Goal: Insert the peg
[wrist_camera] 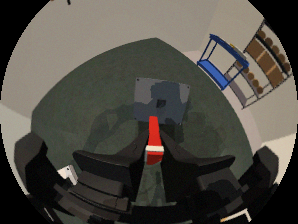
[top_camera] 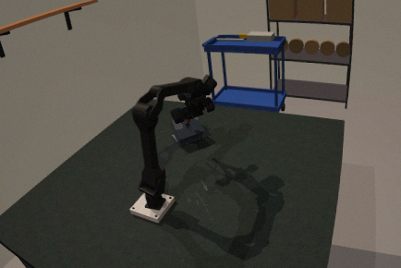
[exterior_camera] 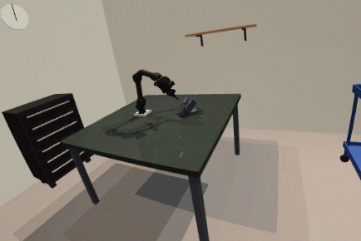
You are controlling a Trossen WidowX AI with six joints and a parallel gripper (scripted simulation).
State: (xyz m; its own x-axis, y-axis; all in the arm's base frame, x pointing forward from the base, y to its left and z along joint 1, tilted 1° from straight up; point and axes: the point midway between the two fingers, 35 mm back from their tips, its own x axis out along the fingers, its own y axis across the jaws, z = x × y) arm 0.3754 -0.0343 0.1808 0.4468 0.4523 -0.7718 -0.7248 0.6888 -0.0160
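Now: the sloped panel 100 mm below my gripper tip, 80 mm ahead of it and 60 mm to the left of it. The rest, counted from my gripper tip: red peg: 10 mm to the right, 10 mm behind, 10 mm above.
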